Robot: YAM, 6 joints.
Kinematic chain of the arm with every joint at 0, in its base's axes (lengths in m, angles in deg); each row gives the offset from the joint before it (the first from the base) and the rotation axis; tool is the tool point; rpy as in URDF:
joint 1: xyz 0 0 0.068 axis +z
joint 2: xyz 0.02 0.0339 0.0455 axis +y
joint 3: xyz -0.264 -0.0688 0 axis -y
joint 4: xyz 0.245 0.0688 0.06 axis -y
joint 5: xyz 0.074 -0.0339 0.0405 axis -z
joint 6: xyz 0.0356 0 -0.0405 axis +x
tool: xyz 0 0 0 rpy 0 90 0
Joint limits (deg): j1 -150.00..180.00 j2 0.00..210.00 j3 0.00..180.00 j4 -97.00..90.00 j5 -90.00..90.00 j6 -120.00..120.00
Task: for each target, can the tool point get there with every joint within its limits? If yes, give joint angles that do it. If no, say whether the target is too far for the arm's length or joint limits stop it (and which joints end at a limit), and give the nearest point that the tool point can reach.
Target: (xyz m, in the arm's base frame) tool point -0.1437 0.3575 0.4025
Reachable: yes | joints 108.32 94.06 91.03 -9.25 -42.44 -29.41
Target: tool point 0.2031 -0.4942 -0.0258
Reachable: yes | joints -67.33 177.02 153.31 -65.14 4.92 -4.28
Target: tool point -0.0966 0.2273 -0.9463
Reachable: no: too far | nearest point -0.0970 0.2282 -0.3803 | short by 0.566 m
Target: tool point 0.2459 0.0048 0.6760
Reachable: yes | joints -2.01 102.61 140.80 45.11 -22.13 49.97
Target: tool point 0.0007 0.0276 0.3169
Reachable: yes | joints 82.98 16.36 50.73 -66.83 -4.29 -85.51
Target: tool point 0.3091 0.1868 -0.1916
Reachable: yes | joints 36.09 174.61 78.28 35.40 60.93 60.09
